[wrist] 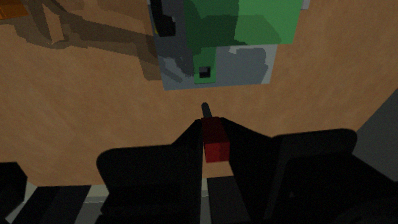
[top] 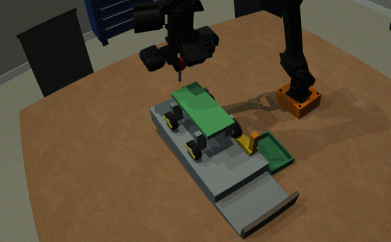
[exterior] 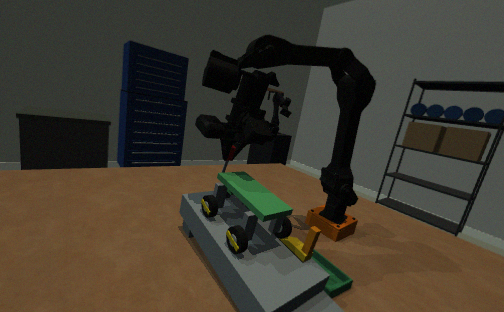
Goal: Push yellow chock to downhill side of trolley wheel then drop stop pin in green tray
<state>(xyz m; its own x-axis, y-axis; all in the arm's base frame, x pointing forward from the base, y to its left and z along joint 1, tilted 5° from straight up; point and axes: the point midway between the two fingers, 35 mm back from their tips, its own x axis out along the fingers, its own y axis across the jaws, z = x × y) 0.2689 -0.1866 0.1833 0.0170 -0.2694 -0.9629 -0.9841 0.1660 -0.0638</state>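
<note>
Right now my gripper tip is 250 mm to the right of the green tray, 190 mm above it and 60 mm past it. The rest, counted from my gripper tip: red-headed stop pin (right at my gripper tip); then trolley (120 mm to the left, 70 mm below, 40 mm ahead); then grey ramp (130 mm to the left, 130 mm below, 40 mm ahead).
</note>
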